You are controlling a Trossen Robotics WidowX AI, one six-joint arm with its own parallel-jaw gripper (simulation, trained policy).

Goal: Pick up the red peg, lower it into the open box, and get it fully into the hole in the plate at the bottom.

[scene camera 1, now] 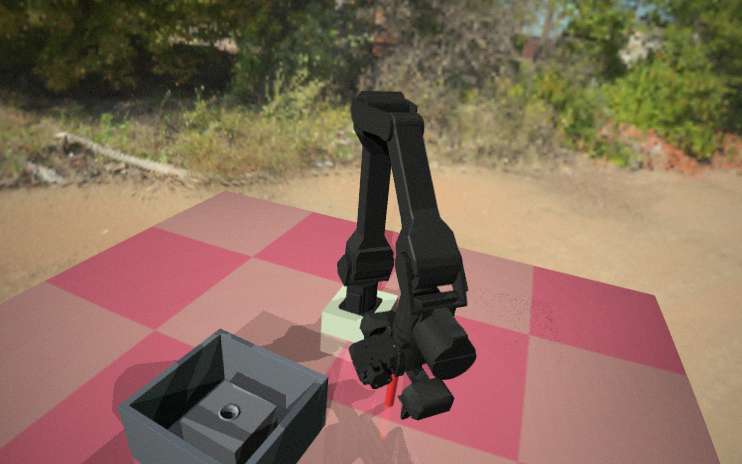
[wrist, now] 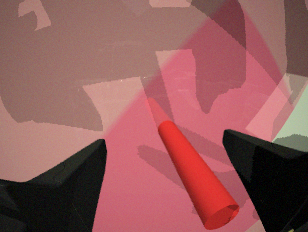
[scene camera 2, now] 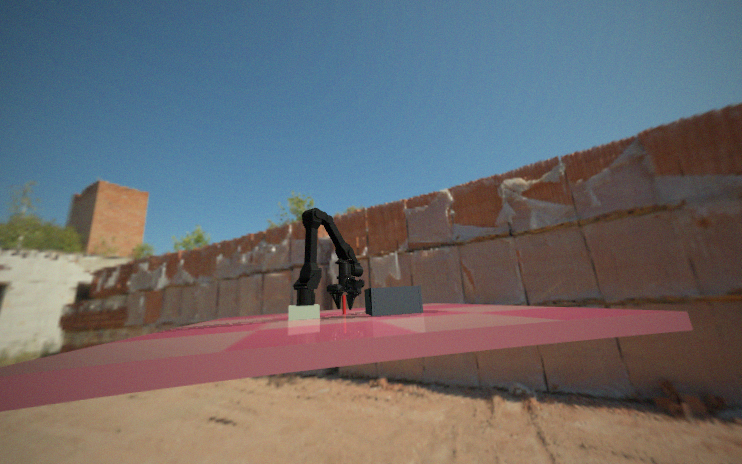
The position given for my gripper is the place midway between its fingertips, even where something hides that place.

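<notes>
There's a grey box [scene camera 1: 151,417], and you'd find the grey box [scene camera 2: 405,299] in the other scene picture too, but in the wrist view the grey box is out of frame. I can also see a red peg [wrist: 210,198]. As for me, my gripper [scene camera 1: 392,397] is visible, and that same gripper [scene camera 2: 344,309] shows again, and so does the gripper [wrist: 167,141] from the wrist.
</notes>
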